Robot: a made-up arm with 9 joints.
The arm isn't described. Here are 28 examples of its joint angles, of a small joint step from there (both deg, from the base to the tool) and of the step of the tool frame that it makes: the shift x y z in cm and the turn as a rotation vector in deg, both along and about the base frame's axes.
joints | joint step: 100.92 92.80 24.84 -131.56 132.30 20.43 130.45 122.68 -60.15 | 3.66 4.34 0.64 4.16 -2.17 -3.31 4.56 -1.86 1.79
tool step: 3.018 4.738 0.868 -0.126 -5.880 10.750
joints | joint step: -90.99 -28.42 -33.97 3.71 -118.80 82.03 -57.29 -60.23 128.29 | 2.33 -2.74 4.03 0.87 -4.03 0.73 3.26 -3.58 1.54
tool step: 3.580 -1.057 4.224 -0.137 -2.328 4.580
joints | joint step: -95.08 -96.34 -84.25 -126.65 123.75 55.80 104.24 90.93 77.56 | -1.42 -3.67 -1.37 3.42 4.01 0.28 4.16 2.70 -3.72
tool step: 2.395 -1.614 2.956 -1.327 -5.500 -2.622
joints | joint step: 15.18 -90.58 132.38 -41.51 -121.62 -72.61 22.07 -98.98 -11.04 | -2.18 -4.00 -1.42 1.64 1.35 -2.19 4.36 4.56 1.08
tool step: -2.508 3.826 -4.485 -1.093 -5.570 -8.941
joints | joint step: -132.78 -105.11 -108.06 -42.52 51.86 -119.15 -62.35 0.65 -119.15 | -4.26 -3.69 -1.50 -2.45 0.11 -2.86 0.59 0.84 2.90
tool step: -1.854 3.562 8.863 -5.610 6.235 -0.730
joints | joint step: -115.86 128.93 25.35 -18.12 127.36 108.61 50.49 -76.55 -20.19 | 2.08 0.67 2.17 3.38 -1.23 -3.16 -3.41 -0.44 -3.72
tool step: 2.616 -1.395 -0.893 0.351 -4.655 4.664
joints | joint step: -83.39 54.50 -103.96 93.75 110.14 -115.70 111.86 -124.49 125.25 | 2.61 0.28 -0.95 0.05 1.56 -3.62 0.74 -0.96 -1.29
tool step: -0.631 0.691 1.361 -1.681 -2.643 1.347
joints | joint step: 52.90 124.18 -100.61 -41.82 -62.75 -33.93 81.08 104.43 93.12 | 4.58 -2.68 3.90 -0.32 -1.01 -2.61 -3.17 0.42 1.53
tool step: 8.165 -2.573 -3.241 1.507 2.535 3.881
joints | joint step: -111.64 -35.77 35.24 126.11 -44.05 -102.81 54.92 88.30 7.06 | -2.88 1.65 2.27 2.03 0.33 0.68 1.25 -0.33 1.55
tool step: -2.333 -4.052 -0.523 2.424 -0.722 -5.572
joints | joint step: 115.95 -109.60 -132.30 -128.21 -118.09 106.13 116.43 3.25 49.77 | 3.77 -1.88 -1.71 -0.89 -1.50 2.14 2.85 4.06 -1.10
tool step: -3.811 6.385 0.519 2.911 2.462 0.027
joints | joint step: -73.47 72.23 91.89 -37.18 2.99 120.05 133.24 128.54 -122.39 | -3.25 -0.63 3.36 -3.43 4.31 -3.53 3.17 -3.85 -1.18
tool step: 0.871 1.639 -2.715 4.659 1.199 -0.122
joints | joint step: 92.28 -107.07 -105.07 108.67 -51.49 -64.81 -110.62 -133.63 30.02 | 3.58 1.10 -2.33 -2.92 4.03 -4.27 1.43 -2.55 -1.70
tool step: -1.514 1.945 -2.187 -1.939 -6.452 2.960
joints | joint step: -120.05 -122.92 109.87 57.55 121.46 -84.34 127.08 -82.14 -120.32 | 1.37 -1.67 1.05 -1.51 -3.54 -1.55 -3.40 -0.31 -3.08
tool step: 2.116 -2.531 3.378 2.942 5.079 2.160
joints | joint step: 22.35 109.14 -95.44 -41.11 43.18 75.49 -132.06 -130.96 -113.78 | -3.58 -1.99 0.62 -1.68 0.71 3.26 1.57 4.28 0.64
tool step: 0.274 -1.498 -2.232 2.717 3.370 -3.819
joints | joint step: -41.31 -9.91 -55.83 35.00 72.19 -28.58 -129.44 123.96 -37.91 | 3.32 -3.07 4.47 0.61 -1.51 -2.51 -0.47 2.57 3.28
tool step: -0.827 0.321 -0.447 -3.413 0.959 2.510
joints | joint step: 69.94 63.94 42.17 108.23 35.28 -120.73 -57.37 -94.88 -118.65 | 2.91 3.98 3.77 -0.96 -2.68 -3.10 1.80 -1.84 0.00
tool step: 8.606 -1.670 5.822 -6.861 1.000 10.758
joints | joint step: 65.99 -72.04 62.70 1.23 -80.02 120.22 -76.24 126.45 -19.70 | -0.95 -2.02 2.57 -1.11 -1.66 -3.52 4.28 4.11 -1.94
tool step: -1.968 -1.211 0.282 0.305 1.340 0.366
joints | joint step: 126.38 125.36 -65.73 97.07 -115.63 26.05 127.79 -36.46 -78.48 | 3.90 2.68 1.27 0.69 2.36 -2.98 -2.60 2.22 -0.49
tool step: -8.754 5.384 -3.808 -3.805 -5.910 1.542
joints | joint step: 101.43 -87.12 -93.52 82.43 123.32 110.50 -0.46 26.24 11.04 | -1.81 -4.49 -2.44 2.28 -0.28 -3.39 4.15 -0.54 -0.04
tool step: -3.521 4.255 4.573 4.841 5.133 1.320
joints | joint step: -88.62 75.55 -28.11 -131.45 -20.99 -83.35 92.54 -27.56 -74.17 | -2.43 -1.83 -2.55 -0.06 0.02 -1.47 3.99 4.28 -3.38
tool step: -0.991 6.762 -0.537 -2.926 -2.930 -13.745
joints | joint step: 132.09 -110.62 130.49 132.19 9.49 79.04 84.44 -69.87 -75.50 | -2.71 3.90 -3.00 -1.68 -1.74 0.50 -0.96 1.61 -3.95
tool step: 4.372 -3.718 -1.618 -1.643 -3.177 -3.534
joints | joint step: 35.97 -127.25 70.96 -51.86 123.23 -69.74 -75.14 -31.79 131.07 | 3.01 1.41 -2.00 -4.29 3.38 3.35 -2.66 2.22 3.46
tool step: 3.275 -6.267 1.926 -4.291 -1.771 8.090
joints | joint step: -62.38 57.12 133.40 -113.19 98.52 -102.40 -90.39 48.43 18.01 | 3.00 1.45 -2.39 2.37 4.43 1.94 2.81 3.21 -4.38
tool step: 1.832 4.815 9.423 8.861 -10.793 5.342
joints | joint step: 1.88 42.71 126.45 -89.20 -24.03 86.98 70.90 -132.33 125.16 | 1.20 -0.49 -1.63 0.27 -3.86 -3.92 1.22 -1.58 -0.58
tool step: -0.391 1.482 -0.665 1.147 -4.932 -3.177
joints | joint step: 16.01 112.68 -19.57 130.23 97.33 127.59 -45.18 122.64 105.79 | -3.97 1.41 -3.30 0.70 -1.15 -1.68 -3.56 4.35 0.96
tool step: 1.257 -3.612 -2.461 -5.080 -2.435 -8.287
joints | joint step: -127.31 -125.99 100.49 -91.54 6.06 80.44 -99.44 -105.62 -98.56 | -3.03 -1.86 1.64 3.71 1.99 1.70 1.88 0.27 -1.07
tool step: -5.172 2.786 3.990 -4.406 1.652 -6.793
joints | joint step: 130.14 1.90 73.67 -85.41 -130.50 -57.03 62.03 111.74 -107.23 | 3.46 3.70 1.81 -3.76 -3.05 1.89 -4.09 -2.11 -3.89
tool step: -0.818 -1.295 -3.940 -10.932 -11.893 0.304
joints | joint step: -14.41 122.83 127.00 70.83 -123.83 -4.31 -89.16 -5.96 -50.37 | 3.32 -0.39 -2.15 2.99 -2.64 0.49 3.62 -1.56 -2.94
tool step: -1.361 0.615 -0.320 5.717 -6.070 0.963
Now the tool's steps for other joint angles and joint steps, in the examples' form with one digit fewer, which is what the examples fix.
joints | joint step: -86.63 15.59 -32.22 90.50 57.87 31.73 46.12 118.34 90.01 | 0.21 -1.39 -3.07 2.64 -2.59 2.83 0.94 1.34 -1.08
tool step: -3.83 3.29 -1.70 -0.17 -4.17 -5.27
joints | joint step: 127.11 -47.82 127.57 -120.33 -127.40 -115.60 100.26 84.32 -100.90 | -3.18 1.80 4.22 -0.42 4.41 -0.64 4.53 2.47 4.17
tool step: 2.09 3.24 -2.87 -1.31 -7.02 3.54
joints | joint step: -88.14 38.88 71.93 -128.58 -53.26 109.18 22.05 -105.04 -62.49 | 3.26 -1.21 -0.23 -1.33 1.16 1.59 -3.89 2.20 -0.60
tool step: -3.27 -0.29 -2.88 1.82 -5.40 2.56
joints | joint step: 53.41 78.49 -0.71 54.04 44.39 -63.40 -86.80 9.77 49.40 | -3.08 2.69 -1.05 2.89 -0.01 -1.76 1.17 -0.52 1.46
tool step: 2.71 3.39 -1.01 -2.18 -0.29 -2.97
